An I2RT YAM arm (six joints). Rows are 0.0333 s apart.
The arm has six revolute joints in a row. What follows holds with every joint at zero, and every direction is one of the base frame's. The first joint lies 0.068 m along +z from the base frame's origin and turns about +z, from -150 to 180 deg. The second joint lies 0.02 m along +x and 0.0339 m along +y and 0.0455 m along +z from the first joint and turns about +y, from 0 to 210 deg. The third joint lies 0.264 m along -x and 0.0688 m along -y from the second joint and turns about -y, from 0 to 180 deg. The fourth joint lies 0.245 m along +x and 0.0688 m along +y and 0.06 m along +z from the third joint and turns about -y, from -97 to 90 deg. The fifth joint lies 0.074 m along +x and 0.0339 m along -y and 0.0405 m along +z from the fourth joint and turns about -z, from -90 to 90 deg. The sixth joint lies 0.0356 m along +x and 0.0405 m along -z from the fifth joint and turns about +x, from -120 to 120 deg. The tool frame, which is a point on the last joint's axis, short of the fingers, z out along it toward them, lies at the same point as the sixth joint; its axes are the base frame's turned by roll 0, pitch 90 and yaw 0 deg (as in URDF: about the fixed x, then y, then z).
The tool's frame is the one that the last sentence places.
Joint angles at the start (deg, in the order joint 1, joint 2, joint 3, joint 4, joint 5, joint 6):
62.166, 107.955, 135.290, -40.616, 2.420, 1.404
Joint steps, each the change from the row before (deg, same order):
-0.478, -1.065, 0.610, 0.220, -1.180, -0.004
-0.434, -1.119, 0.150, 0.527, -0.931, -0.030
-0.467, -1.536, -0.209, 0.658, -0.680, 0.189
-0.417, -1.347, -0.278, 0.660, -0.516, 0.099
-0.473, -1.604, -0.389, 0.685, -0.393, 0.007
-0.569, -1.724, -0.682, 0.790, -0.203, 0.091
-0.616, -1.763, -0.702, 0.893, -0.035, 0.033
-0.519, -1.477, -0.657, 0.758, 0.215, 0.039
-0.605, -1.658, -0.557, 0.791, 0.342, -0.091
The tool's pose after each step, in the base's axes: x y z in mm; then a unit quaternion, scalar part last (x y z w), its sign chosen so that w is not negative. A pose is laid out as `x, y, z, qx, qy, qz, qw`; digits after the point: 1 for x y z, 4 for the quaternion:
185.3, 342.4, 515.8, -0.3826, 0.6725, 0.3242, 0.5442
183.5, 334.1, 524.6, -0.3797, 0.6627, 0.3337, 0.5526
180.8, 323.7, 534.4, -0.3737, 0.6531, 0.3430, 0.5623
178.4, 314.7, 542.4, -0.3685, 0.6445, 0.3501, 0.5712
175.3, 304.0, 551.2, -0.3624, 0.6351, 0.3561, 0.5818
172.6, 292.8, 559.2, -0.3547, 0.6268, 0.3605, 0.5927
169.7, 281.1, 567.2, -0.3457, 0.6182, 0.3637, 0.6050
167.3, 271.4, 573.4, -0.3370, 0.6118, 0.3648, 0.6157
164.2, 259.7, 580.8, -0.3269, 0.6038, 0.3648, 0.6289

